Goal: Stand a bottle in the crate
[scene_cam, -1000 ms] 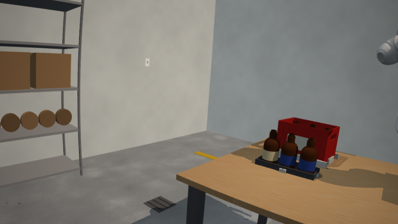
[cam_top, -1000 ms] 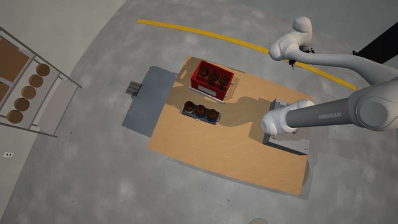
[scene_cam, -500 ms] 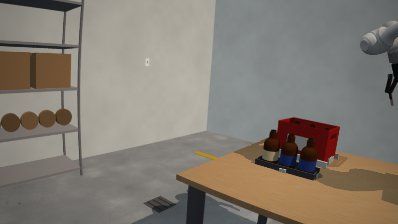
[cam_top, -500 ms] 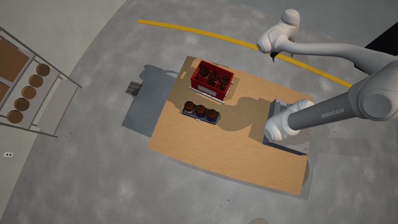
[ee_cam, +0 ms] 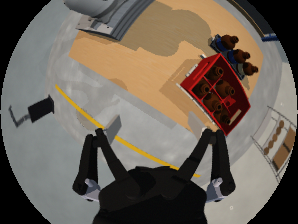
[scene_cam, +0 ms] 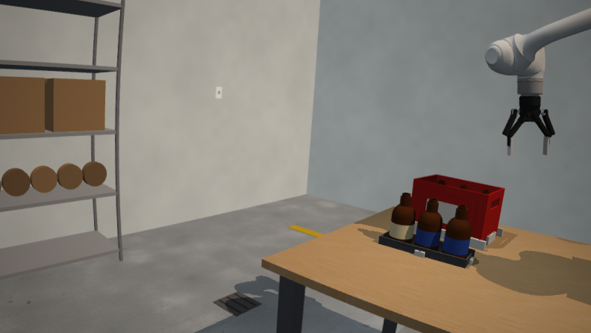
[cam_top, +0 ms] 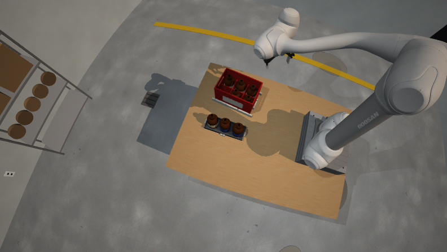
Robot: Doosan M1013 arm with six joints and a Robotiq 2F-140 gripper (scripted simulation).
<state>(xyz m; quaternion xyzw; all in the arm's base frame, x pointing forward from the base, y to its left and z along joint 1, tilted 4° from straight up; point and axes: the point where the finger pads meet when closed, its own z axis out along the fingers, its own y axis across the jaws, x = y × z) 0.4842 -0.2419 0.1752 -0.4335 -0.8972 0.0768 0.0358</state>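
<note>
The glass bottle is 19 cm ahead of my hand, 43 cm to the left of it and 22 cm below it. The rest, counted from my hand: dark tray 18 cm ahead, 43 cm to the left, 29 cm below; then red crate 19 cm ahead, 17 cm to the left, 22 cm below.
</note>
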